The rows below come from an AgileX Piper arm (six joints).
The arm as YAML. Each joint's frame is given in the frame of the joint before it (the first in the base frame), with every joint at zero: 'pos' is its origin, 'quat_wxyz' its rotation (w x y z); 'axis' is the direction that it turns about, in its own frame. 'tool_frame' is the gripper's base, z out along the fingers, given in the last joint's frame.
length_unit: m
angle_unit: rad
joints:
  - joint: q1
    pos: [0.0, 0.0, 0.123]
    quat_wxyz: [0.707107, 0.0, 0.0, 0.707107]
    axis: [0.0, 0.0, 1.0]
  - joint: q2
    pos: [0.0, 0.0, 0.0]
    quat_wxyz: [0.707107, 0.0, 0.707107, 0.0]
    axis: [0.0, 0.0, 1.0]
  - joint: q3
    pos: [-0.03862, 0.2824, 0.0]
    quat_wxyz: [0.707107, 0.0, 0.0, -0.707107]
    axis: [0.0, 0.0, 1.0]
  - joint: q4
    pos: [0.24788, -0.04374, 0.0]
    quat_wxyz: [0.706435, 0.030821, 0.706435, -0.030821]
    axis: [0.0, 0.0, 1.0]
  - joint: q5
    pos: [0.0, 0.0, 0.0]
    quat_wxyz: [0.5, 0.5, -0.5, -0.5]
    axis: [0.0, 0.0, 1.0]
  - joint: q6
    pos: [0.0, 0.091, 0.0]
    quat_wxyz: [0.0, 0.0, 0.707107, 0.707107]
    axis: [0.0, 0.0, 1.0]
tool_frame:
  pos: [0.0, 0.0, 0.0]
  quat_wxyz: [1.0, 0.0, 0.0, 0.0]
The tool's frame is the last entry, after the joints.
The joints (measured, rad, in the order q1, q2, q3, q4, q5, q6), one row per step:
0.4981 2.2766 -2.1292 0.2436 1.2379 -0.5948
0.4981 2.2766 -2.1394 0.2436 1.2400 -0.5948
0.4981 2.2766 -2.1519 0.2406 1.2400 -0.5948
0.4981 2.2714 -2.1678 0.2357 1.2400 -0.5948
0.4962 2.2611 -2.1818 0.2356 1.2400 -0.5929
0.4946 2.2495 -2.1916 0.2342 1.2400 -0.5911
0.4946 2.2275 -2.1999 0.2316 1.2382 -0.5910
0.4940 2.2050 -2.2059 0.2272 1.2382 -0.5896
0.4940 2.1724 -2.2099 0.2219 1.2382 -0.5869
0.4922 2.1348 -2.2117 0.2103 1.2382 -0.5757
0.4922 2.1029 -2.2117 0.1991 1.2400 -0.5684
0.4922 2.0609 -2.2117 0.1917 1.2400 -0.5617
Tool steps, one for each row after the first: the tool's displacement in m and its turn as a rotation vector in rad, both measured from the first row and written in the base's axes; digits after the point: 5 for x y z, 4 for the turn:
0.00052 0.00030 0.00277 0.0039 -0.0072 0.0005
0.00145 0.00052 0.00618 0.0073 -0.0196 0.0006
0.00205 0.00038 0.01306 0.0130 -0.0404 0.0008
0.00214 -0.00064 0.02203 0.0248 -0.0612 -0.0030
0.00168 -0.00192 0.03044 0.0340 -0.0801 -0.0063
-0.00060 -0.00340 0.04353 0.0470 -0.1095 -0.0069
-0.00325 -0.00558 0.05606 0.0570 -0.1361 -0.0090
-0.00797 -0.00863 0.07277 0.0704 -0.1698 -0.0119
-0.01342 -0.01363 0.09090 0.0815 -0.2059 -0.0248
-0.01898 -0.01767 0.10553 0.0880 -0.2351 -0.0322
-0.02705 -0.02271 0.12468 0.1037 -0.2728 -0.0396

